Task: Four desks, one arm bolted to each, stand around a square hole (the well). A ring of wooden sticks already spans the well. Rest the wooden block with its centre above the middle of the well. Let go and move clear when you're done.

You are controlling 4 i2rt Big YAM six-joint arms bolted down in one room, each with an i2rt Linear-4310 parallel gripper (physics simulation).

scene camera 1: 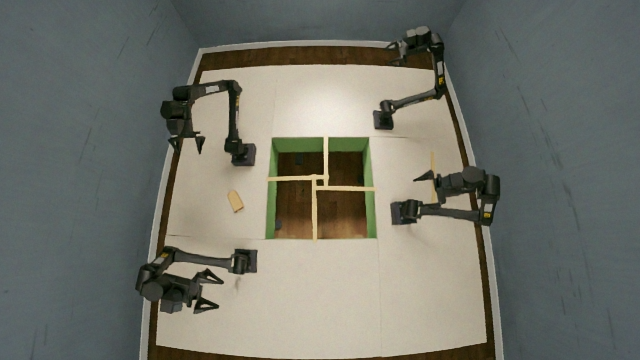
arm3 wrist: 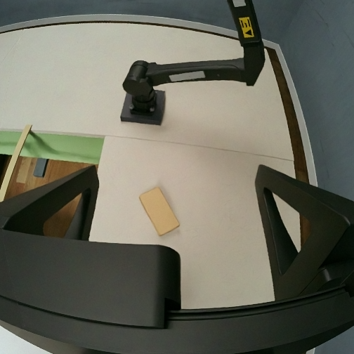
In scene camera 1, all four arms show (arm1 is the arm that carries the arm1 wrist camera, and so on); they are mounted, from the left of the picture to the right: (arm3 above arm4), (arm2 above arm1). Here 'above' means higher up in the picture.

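Note:
The wooden block [arm3 wrist: 159, 211] [scene camera 1: 235, 201] lies flat on the left desk, left of the well [arm3 wrist: 70, 148] [scene camera 1: 297, 145]. Four sticks, the top stick [scene camera 1: 326, 156], left stick [scene camera 1: 292, 178], right stick [scene camera 1: 350, 188] and bottom stick [scene camera 1: 314, 215], cross around a small central square. The arm3 gripper [arm3 wrist: 176, 168] [scene camera 1: 186, 145] is open, up and left of the block in the scene view. The arm4 gripper [scene camera 1: 220, 294] is open at lower left. The arm2 gripper [scene camera 1: 389, 54] is open at upper right. The arm1 gripper [scene camera 1: 424, 189] looks open at right; its lower finger is mostly hidden.
A loose stick [scene camera 1: 432, 162] lies on the right desk, partly under arm1's gripper. Small dark pieces, one [arm3 wrist: 41, 167] [scene camera 1: 299, 159] at the upper left and one [scene camera 1: 278, 225] at the lower left, lie down in the well. Arm4's base [arm3 wrist: 143, 107] [scene camera 1: 245, 261] stands below the block in the scene view.

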